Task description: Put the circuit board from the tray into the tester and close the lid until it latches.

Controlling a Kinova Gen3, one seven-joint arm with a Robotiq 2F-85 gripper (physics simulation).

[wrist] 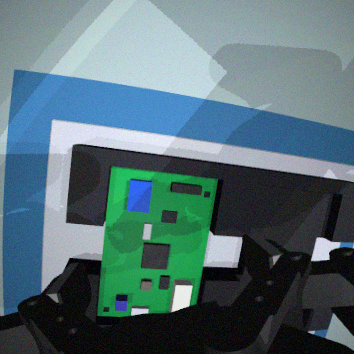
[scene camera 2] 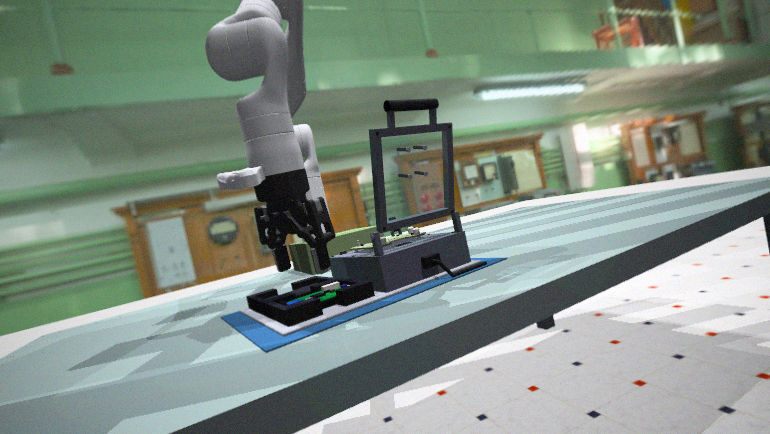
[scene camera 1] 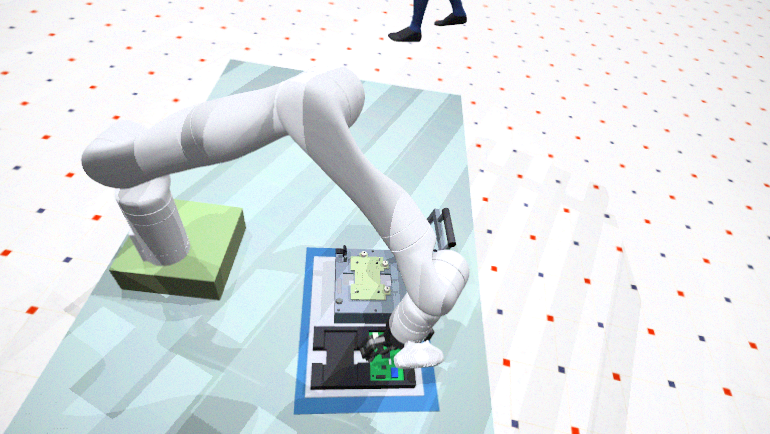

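Pixels of known places: gripper, between the fingertips: (wrist: 166, 265) (scene camera 2: 303, 271) (scene camera 1: 388, 352); arm's base, origin of its link: (scene camera 1: 168, 249).
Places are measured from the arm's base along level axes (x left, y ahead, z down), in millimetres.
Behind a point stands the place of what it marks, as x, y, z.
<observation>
The green circuit board (scene camera 1: 377, 364) {-280, 453, 61} (scene camera 2: 327, 295) {-252, 490, 61} (wrist: 185, 235) {-273, 454, 61} lies flat in one compartment of the black tray (scene camera 1: 337, 380) {-306, 366, 63} (scene camera 2: 291, 315) {-326, 529, 62} (wrist: 90, 185) {-308, 517, 53}; the tray's other compartment is empty. My gripper (scene camera 2: 302, 266) {-272, 473, 19} (wrist: 166, 265) {-272, 473, 19} is open and empty, pointing down a little above the tray, its fingers spread wider than the board in the wrist view. In scene camera 1 the arm partly hides the gripper and board. The grey tester (scene camera 1: 360, 318) {-177, 425, 48} (scene camera 2: 355, 272) {-180, 462, 47} stands beside the tray with its pale green nest plate (scene camera 1: 368, 280) {-100, 448, 12} bare. Its lid (scene camera 1: 448, 229) {-113, 589, -194} (scene camera 2: 377, 177) {-174, 569, -91} stands upright, open, with a black handle on top.
A black lever (scene camera 2: 469, 267) {-54, 594, 73} sticks out from the tester's side. Tray and tester stand on a blue-edged mat (scene camera 1: 366, 404) {-354, 423, 79} (scene camera 2: 258, 342) {-374, 530, 79} (wrist: 30, 110) {-353, 563, 79}. The arm's green base block (scene camera 1: 212, 231) {48, 88, 0} (scene camera 2: 304, 258) {-83, 61, 39} is on the table. A person's legs (scene camera 1: 416, 21) show beyond the table.
</observation>
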